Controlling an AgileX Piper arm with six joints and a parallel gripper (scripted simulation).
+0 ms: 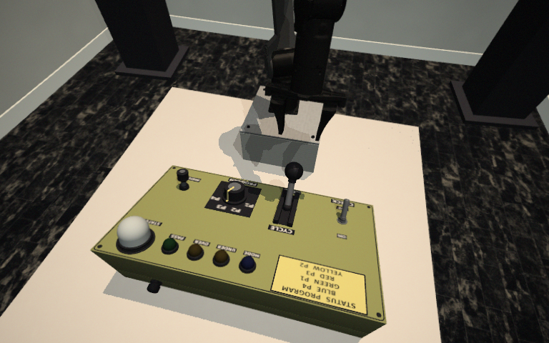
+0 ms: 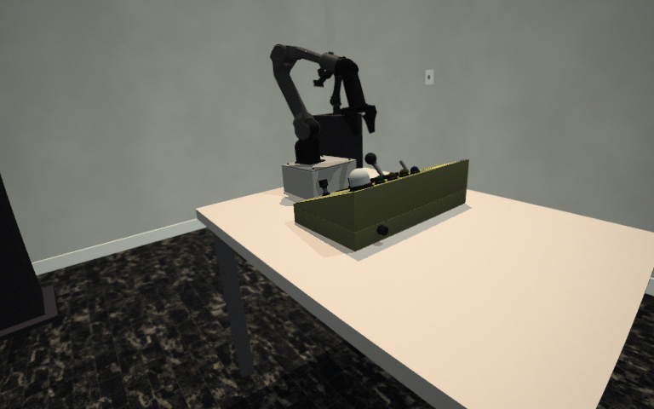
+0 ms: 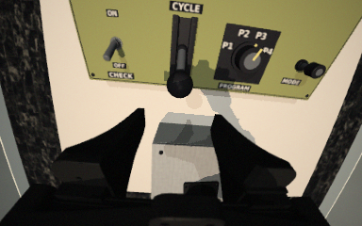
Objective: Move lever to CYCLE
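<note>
Now: hand 6 cm short of the black ball-topped lever and 11 cm above it. From my hand the other things lie so: olive console (11 cm ahead, 7 cm to the right, 15 cm below); then check toggle (9 cm ahead, 11 cm to the left, 13 cm below); then program dial (8 cm ahead, 13 cm to the right, 13 cm below).
</note>
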